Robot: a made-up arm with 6 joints.
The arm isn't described. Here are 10 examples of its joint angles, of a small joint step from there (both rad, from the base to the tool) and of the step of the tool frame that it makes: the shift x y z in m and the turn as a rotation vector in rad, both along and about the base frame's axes.
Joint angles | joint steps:
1: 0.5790 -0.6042 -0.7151 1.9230 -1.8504 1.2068 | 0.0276 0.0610 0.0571 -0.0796 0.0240 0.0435
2: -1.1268 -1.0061 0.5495 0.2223 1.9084 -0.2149 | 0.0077 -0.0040 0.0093 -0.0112 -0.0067 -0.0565
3: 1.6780 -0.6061 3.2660 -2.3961 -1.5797 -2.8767 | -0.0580 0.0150 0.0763 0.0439 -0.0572 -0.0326
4: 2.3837 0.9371 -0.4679 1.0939 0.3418 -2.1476 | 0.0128 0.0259 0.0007 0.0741 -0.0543 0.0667
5: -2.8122 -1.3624 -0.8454 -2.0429 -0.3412 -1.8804 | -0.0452 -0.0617 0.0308 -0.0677 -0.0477 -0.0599
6: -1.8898 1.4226 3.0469 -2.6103 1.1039 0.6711 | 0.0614 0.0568 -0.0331 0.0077 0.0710 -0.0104
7: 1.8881 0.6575 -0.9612 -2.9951 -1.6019 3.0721 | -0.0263 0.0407 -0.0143 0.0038 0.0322 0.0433
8: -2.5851 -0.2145 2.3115 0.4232 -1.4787 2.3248 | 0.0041 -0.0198 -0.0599 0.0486 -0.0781 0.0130
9: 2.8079 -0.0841 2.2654 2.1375 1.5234 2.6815 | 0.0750 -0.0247 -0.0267 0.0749 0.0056 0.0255
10: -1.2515 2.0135 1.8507 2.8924 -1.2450 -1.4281 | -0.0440 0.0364 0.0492 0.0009 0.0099 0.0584
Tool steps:
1: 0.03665 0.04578 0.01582 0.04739 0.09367 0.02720
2: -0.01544 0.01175 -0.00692 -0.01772 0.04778 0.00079
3: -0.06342 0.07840 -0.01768 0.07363 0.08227 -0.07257
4: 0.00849 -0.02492 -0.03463 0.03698 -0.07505 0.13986
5: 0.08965 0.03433 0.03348 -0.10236 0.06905 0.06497
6: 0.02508 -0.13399 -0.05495 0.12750 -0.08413 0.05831
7: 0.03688 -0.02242 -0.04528 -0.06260 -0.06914 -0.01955
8: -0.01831 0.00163 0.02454 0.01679 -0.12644 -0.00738
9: 0.04172 0.05356 0.00570 -0.03340 0.02670 0.00742
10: -0.10148 -0.01232 -0.01634 0.00186 0.02942 -0.09138
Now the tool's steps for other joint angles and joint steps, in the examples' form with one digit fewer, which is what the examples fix.
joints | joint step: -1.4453 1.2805 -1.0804 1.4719 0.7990 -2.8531 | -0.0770 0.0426 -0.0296 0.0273 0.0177 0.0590
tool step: -0.0323 0.0505 0.0186 0.0332 -0.0569 -0.0411
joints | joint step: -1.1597 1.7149 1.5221 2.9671 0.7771 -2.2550 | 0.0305 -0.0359 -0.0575 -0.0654 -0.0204 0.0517
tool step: 0.0741 0.0298 0.0107 0.0088 -0.0332 0.0551
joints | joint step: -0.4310 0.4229 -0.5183 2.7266 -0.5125 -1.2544 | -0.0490 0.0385 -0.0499 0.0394 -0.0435 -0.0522
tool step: -0.0722 -0.0493 -0.0920 0.0253 0.0300 -0.0493
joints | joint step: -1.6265 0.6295 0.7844 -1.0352 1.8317 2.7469 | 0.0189 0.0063 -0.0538 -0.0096 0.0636 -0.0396
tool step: 0.0350 -0.0253 -0.0695 -0.0049 -0.0024 -0.0167
